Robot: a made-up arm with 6 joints.
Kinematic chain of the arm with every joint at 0, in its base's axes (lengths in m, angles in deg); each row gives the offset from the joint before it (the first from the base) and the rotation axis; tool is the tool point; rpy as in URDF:
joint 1: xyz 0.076 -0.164 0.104 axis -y
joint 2: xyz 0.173 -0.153 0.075 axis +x
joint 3: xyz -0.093 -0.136 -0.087 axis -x
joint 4: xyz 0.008 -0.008 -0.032 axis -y
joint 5: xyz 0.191 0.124 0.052 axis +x
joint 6: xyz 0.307 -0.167 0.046 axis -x
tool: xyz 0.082 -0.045 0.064 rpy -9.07 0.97 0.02
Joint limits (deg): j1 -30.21..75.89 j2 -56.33..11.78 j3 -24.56..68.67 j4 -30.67..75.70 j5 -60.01..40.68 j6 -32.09..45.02
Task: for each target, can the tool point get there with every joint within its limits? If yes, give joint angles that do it. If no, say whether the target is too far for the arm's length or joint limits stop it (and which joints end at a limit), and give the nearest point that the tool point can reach.
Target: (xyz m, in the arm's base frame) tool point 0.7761 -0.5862 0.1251
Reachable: yes | joints -16.71 -40.93 44.69 -8.95 27.68 -21.59
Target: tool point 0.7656 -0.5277 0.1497
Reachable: yes | joints -8.24 -22.73 37.82 -6.61 18.00 10.86
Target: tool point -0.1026 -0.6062 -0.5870
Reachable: no: joint limits stop it (at a limit: joint 1, joint 2, joint 4, joint 5, joint 6) | nearest point 0.3567 -0.5320 -0.5337 | short by 0.468 m
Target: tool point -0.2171 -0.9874 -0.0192
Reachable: no: joint limits stop it (at a limit: joint 1, joint 2, joint 3, joint 4, joint 6) | nearest point -0.3023 -0.8333 0.2141 | short by 0.292 m
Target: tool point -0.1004 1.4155 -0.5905
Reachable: no: too far | nearest point 0.1233 0.1205 -0.0600 | short by 1.417 m
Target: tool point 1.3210 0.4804 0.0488
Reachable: no: too far | nearest point 0.7078 -0.0604 0.1153 | short by 0.820 m
